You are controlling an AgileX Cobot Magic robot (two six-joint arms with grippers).
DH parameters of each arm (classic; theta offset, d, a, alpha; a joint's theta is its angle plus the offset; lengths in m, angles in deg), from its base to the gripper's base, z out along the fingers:
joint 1: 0 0.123 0 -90
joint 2: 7.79 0 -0.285 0
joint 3: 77.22 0 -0.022 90
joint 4: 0 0.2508 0 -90
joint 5: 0 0 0.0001 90
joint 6: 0 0.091 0 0
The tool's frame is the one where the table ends.
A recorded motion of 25 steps. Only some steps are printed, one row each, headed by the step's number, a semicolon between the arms.
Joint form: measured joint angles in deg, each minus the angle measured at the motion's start. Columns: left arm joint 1, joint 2, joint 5, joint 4, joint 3, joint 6; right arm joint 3, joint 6, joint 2, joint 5, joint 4, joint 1.
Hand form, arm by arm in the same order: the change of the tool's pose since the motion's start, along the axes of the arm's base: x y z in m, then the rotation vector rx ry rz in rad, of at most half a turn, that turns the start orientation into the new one. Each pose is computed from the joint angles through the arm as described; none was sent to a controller.
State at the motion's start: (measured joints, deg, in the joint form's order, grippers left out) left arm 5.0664 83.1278 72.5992 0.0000 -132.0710 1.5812; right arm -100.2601 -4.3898 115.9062 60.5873 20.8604 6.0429
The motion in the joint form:
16: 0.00 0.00 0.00 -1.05 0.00 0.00; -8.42 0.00 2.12 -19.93 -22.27 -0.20
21: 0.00 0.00 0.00 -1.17 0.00 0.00; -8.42 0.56 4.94 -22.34 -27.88 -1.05
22: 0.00 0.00 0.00 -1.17 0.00 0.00; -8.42 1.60 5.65 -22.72 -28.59 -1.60
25: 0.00 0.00 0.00 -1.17 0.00 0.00; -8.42 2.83 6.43 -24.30 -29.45 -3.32
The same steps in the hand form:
16: 0.0001 -0.0016 0.0000 -0.0107 -0.0010 -0.0148; 0.0471 -0.0266 0.0383 -0.3415 -0.4916 -0.0118
21: 0.0001 -0.0018 0.0000 -0.0120 -0.0011 -0.0165; 0.0587 -0.0382 0.0174 -0.4323 -0.4933 0.0016
22: 0.0001 -0.0018 0.0000 -0.0120 -0.0011 -0.0165; 0.0614 -0.0434 0.0118 -0.4370 -0.4846 -0.0168
25: 0.0001 -0.0018 0.0000 -0.0120 -0.0011 -0.0165; 0.0658 -0.0586 0.0068 -0.4448 -0.4912 -0.0584

